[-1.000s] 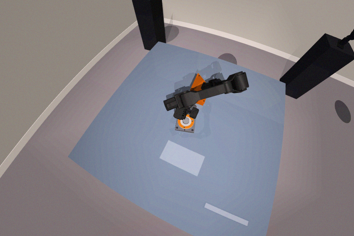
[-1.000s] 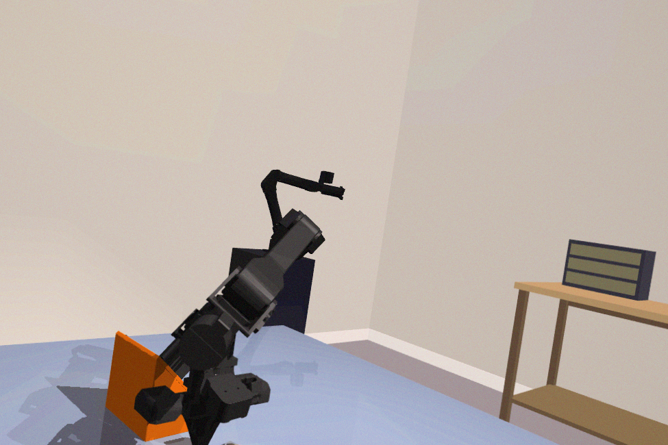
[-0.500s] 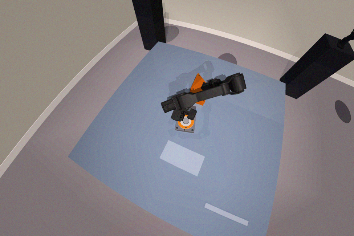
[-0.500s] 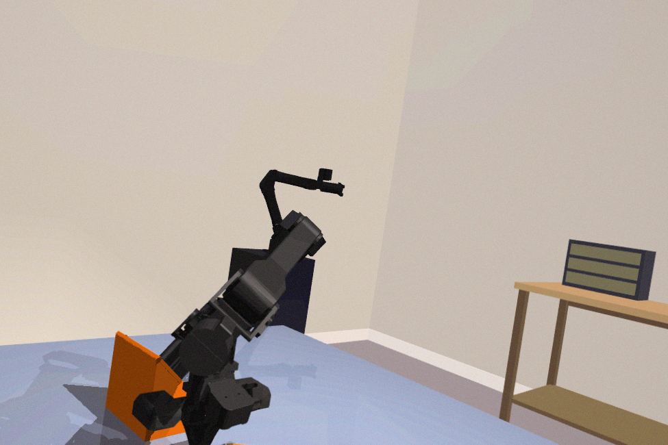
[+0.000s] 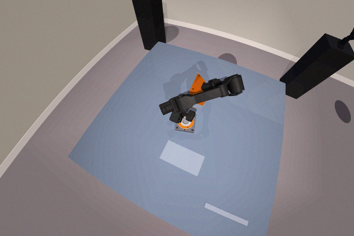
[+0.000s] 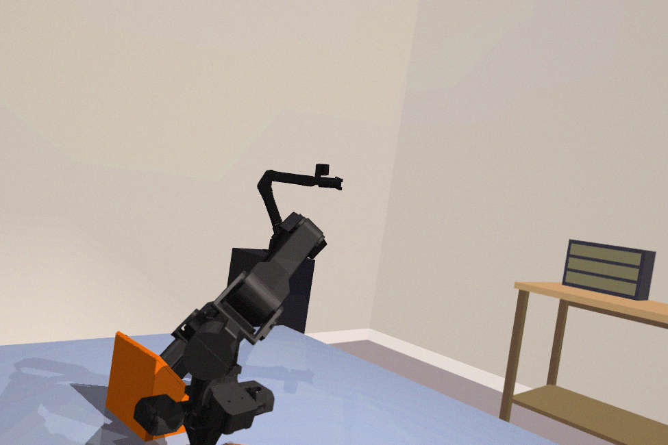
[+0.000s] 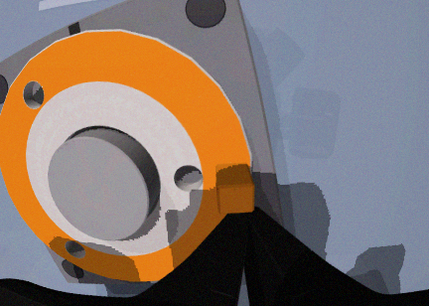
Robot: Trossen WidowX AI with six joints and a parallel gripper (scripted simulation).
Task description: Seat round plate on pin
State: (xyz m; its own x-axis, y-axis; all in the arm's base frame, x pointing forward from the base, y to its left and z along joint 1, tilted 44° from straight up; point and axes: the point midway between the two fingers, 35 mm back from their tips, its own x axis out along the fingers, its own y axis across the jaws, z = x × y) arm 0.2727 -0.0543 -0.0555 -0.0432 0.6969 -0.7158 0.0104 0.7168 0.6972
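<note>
Now: the grey square base 50 mm to the left of my gripper tip, 10 mm below it and 10 mm ahead of it.
</note>
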